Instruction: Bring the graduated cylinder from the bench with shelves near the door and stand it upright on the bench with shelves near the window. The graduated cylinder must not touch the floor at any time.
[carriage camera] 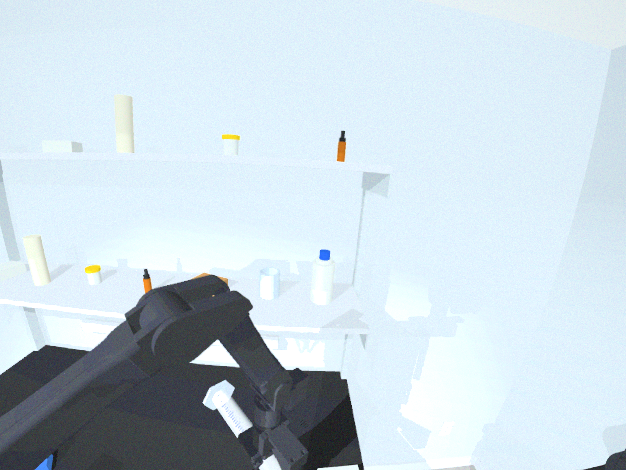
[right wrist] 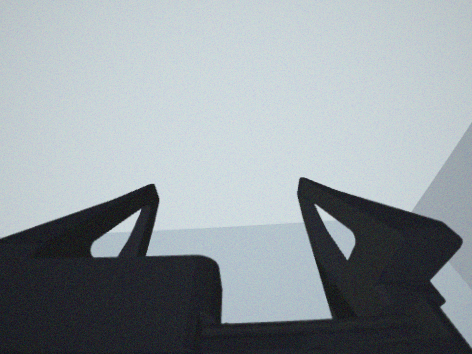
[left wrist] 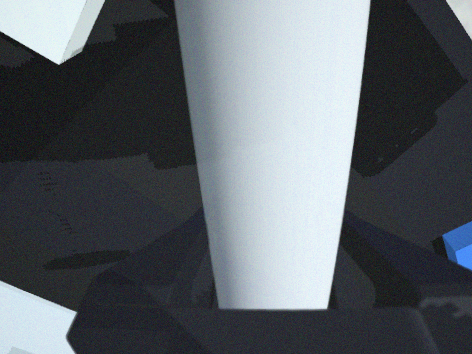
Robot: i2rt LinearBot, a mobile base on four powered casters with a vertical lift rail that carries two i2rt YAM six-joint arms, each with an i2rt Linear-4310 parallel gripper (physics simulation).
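Frame: origin at the left arm's base, x ahead, y left, z up, level; metres.
Seen in the pictures: left gripper, between the fingertips: (carriage camera: 262,462) (left wrist: 268,208); right gripper, between the fingertips: (right wrist: 227,188).
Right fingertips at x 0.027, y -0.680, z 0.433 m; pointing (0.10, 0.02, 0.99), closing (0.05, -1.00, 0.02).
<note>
Offsets run from my right fingertips to a thing's top centre. "*": to the spot under its first point. Level surfaces: height alone.
The white graduated cylinder @(* dz -0.605, dx +0.340, dy +0.482 m) (carriage camera: 233,413) (left wrist: 274,125) is held between the fingers of my left gripper (carriage camera: 256,447) (left wrist: 268,208). In the carriage view its hexagonal base points up and left, and blue graduation marks show on its body. It appears to be above the black bench top @(dz -0.909 m) (carriage camera: 131,430); the gap beneath it is hard to judge. In the left wrist view the cylinder's body fills the middle, and its far end is out of frame. My right gripper (right wrist: 227,188) is open and empty, with pale wall or ceiling behind it.
Above the bench, a lower shelf (carriage camera: 303,327) holds a blue-capped bottle @(* dz -0.362, dx +0.632, dy +0.257 m) (carriage camera: 322,280), a beaker @(* dz -0.395, dx +0.652, dy +0.428 m) (carriage camera: 269,284), an orange block and smaller containers. An upper shelf (carriage camera: 283,160) holds more containers. Blue objects (carriage camera: 44,463) (left wrist: 462,247) and a white block @(* dz -0.852, dx +0.322, dy +0.228 m) (left wrist: 45,25) are near the left arm.
</note>
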